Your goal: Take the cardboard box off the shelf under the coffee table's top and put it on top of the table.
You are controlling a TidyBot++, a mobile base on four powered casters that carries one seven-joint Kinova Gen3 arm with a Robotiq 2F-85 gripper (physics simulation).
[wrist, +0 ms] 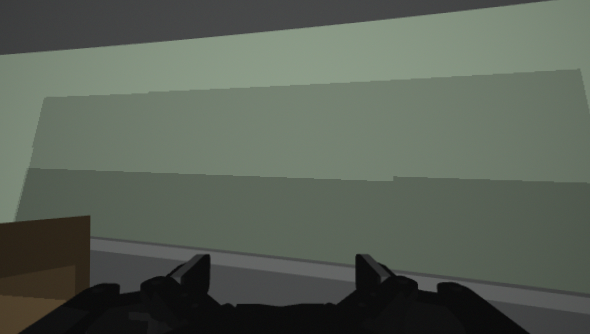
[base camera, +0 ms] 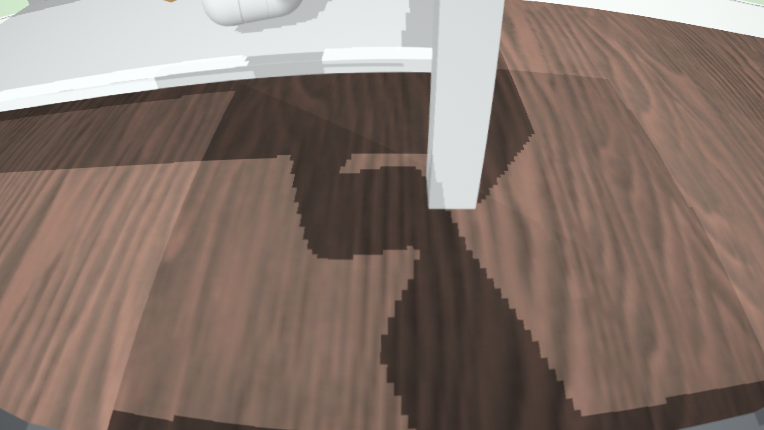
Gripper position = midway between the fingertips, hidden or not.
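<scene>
My gripper is out of frame in the base camera view, but you do get it in the wrist view [283, 270]. There's a coffee table as well, and that shows both in the base camera view [58, 58] and in the wrist view [33, 33].
</scene>
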